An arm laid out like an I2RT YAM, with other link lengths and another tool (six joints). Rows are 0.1 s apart.
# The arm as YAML. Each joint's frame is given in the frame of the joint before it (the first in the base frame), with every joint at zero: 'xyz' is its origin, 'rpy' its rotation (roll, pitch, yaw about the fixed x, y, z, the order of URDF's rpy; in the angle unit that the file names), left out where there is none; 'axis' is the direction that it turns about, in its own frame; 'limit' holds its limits. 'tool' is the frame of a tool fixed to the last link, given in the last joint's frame.
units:
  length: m
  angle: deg
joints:
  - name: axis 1
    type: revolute
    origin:
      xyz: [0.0, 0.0, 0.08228]
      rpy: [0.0, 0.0, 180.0]
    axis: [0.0, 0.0, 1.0]
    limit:
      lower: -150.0
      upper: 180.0
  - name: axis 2
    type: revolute
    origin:
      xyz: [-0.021, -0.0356, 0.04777]
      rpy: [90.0, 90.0, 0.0]
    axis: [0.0, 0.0, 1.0]
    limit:
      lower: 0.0
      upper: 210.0
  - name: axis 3
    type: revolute
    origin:
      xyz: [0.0, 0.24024, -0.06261]
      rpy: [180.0, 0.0, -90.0]
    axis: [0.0, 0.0, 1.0]
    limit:
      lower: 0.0
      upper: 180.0
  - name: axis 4
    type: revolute
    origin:
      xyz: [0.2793, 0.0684, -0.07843]
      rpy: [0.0, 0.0, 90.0]
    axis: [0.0, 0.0, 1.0]
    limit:
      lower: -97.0
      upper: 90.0
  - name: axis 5
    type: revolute
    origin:
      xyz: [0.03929, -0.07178, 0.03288]
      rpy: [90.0, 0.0, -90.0]
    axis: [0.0, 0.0, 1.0]
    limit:
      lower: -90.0
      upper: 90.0
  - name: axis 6
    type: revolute
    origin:
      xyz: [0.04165, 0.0, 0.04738]
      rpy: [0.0, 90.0, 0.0]
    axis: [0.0, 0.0, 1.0]
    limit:
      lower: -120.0
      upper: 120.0
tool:
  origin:
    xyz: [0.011, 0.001, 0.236]
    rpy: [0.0, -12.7, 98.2]
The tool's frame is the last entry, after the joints.
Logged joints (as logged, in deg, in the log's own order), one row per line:
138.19 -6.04 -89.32 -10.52 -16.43 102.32
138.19 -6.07 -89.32 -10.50 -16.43 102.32
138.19 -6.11 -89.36 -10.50 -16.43 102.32
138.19 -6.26 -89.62 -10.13 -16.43 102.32
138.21 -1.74 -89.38 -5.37 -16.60 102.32
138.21 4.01 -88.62 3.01 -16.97 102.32
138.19 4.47 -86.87 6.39 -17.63 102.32
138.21 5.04 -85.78 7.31 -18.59 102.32
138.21 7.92 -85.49 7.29 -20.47 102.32
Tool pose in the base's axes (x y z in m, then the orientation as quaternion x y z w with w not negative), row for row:
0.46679 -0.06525 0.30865 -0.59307 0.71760 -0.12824 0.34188
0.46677 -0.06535 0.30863 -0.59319 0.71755 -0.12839 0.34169
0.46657 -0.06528 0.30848 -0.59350 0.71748 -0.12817 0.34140
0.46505 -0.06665 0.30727 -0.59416 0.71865 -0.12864 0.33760
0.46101 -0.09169 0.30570 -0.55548 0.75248 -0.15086 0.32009
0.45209 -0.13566 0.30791 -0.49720 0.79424 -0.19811 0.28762
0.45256 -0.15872 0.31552 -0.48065 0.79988 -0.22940 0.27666
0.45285 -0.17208 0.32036 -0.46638 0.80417 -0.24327 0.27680
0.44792 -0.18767 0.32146 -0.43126 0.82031 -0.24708 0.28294
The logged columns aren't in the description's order. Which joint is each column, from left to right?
Columns, left to right: axis 3, axis 6, axis 4, axis 5, axis 1, axis 2.
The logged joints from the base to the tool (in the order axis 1, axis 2, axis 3, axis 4, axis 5, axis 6), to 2 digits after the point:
-16.43 102.32 138.19 -89.32 -10.52 -6.04
-16.43 102.32 138.19 -89.32 -10.50 -6.07
-16.43 102.32 138.19 -89.36 -10.50 -6.11
-16.43 102.32 138.19 -89.62 -10.13 -6.26
-16.60 102.32 138.21 -89.38 -5.37 -1.74
-16.97 102.32 138.21 -88.62 3.01 4.01
-17.63 102.32 138.19 -86.87 6.39 4.47
-18.59 102.32 138.21 -85.78 7.31 5.04
-20.47 102.32 138.21 -85.49 7.29 7.92

